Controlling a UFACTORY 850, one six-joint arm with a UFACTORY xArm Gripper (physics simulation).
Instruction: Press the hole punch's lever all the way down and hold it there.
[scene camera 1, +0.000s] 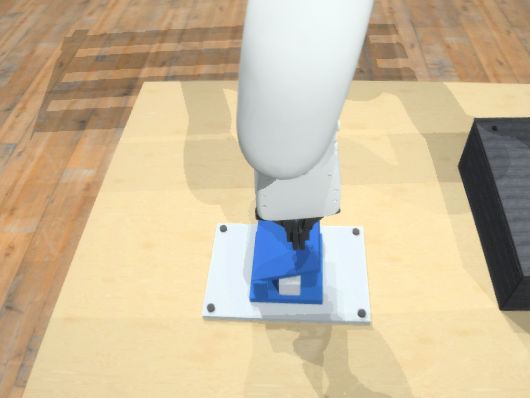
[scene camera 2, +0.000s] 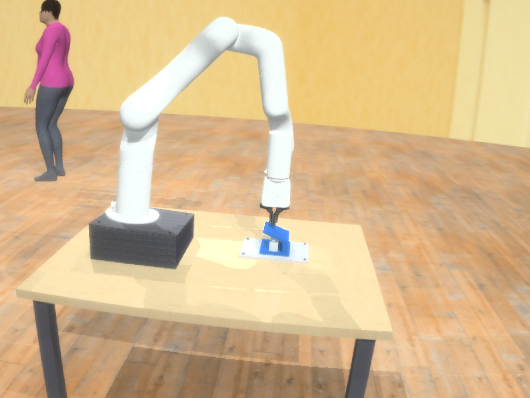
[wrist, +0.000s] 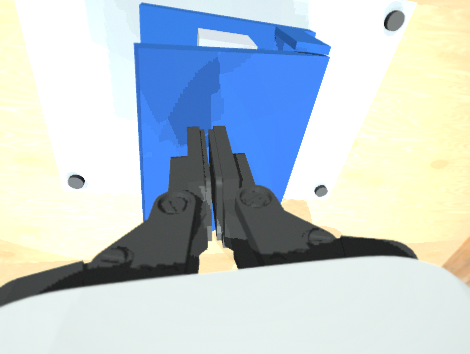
Labels:
My gripper (wrist: 206, 155) is 13 cm from the lens. A blue lever (wrist: 265, 98) is 14 cm from the lens.

